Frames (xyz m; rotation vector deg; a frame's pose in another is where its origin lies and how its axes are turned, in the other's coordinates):
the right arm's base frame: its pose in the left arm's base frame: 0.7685 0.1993 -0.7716 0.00 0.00 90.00
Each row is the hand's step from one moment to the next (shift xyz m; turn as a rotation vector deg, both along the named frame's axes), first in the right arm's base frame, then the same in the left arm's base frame.
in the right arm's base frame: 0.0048 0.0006 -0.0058 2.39 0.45 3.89
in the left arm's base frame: -0.0006 0.0048 -0.0058 -0.45 2.39 3.89
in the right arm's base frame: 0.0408 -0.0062 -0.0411 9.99 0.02 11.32
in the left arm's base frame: 0.0062 0.0408 -0.0411 -0.02 9.99 11.32
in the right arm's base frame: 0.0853 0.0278 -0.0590 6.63 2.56 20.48
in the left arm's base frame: -0.0278 0.0853 -0.0590 -2.56 6.63 20.48
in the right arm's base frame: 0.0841 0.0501 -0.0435 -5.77 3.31 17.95
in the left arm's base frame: -0.0501 0.0841 -0.0435 -3.31 -5.77 17.95
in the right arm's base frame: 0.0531 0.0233 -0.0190 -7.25 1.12 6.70
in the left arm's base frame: -0.0233 0.0531 -0.0190 -1.12 -7.25 6.70
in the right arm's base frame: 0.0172 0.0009 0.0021 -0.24 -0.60 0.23
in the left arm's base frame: -0.0009 0.0172 0.0021 0.60 -0.24 0.23
